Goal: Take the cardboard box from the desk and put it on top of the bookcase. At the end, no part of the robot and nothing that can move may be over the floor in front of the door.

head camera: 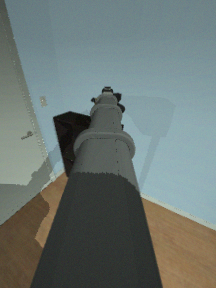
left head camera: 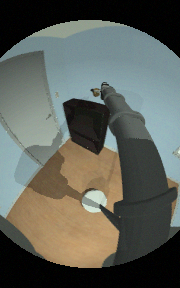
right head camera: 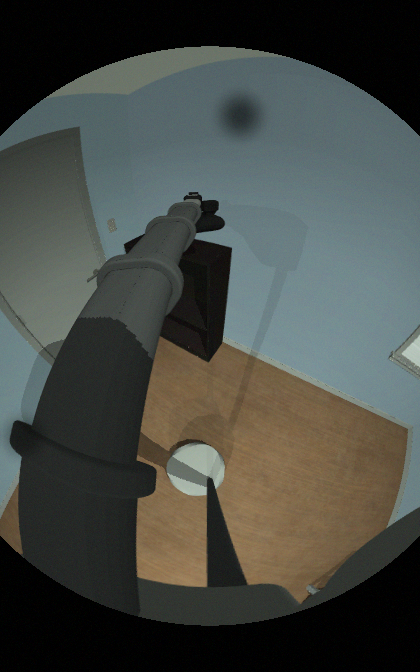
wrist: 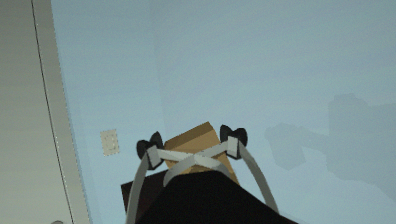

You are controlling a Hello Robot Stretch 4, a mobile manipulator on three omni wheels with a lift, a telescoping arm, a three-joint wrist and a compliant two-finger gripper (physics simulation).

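Where they show: gripper, fingertip midpoint: (left head camera: pixel 94 89) (wrist: pixel 192 139); robot's base, link origin: (left head camera: pixel 93 200).
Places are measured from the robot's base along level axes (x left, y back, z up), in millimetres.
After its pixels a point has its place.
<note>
The cardboard box (wrist: pixel 207 135) @[x 43, y -1007, z 1341 mm] (left head camera: pixel 95 92) @[x 61, y -998, z 1296 mm] is between the fingers of my gripper (wrist: pixel 192 139) @[x 77, y -1035, z 1328 mm], which is shut on it; the box is tilted in the wrist view. The dark bookcase (head camera: pixel 72 116) @[x 417, y -1425, z 1033 mm] (left head camera: pixel 104 131) @[x -136, y -1140, z 566 mm] (right head camera: pixel 218 300) (wrist: pixel 144 194) @[x 481, y -1347, z 1033 mm] stands in the corner beside the door. The box shows above the bookcase top in the left head view; the gap between them cannot be judged. In the right head view the arm and wrist hide the box. The desk does not show.
The grey door (head camera: pixel 12 145) @[x 968, y -1029, z 846 mm] (left head camera: pixel 25 95) @[x 1003, y -966, z 1415 mm] (right head camera: pixel 40 215) (wrist: pixel 20 110) @[x 887, y -1179, z 1391 mm] is left of the bookcase. The long arm (head camera: pixel 107 210) @[x -5, y -135, z 1450 mm] (left head camera: pixel 142 170) @[x 18, y -120, z 1449 mm] (right head camera: pixel 95 380) reaches toward the corner. A round white disc (left head camera: pixel 92 196) @[x 29, y -76, z 187 mm] (right head camera: pixel 192 455) is low beside the arm. A window (right head camera: pixel 412 352) is at right.
</note>
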